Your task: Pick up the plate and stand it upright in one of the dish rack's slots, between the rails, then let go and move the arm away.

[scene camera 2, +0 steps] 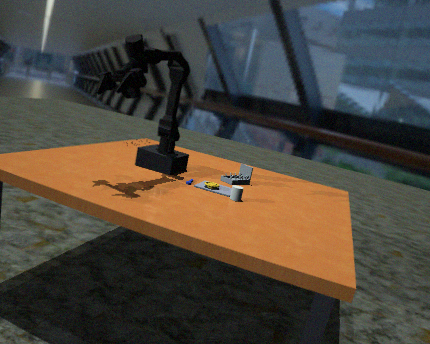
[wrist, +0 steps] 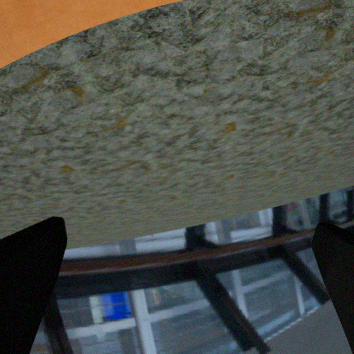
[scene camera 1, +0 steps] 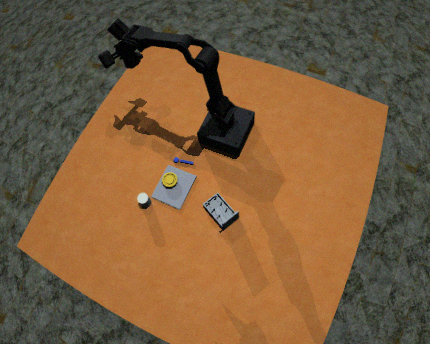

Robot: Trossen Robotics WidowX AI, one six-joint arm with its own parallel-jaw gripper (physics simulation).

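Note:
A small round yellow plate (scene camera 1: 170, 179) (scene camera 2: 212, 185) lies flat on a grey square board (scene camera 1: 176, 200) (scene camera 2: 223, 191). The grey dish rack (scene camera 1: 230, 220) (scene camera 2: 246, 172) stands apart from the board, with short dark rails on its base and a raised panel at one end. No plate shows in its slots. My gripper (scene camera 1: 119, 60) (scene camera 2: 116, 86) (wrist: 194, 235) is open and empty. It is high in the air, far from the plate and the rack. The plate and the rack do not show in the wrist view.
A white cup (scene camera 1: 143, 200) (scene camera 2: 236, 193) stands beside the board's corner. A small blue utensil (scene camera 1: 185, 161) (scene camera 2: 189, 182) lies between the board and the arm's black base (scene camera 1: 226, 132) (scene camera 2: 161, 160). All stand on the orange table (scene camera 1: 100, 240) (scene camera 2: 280, 235).

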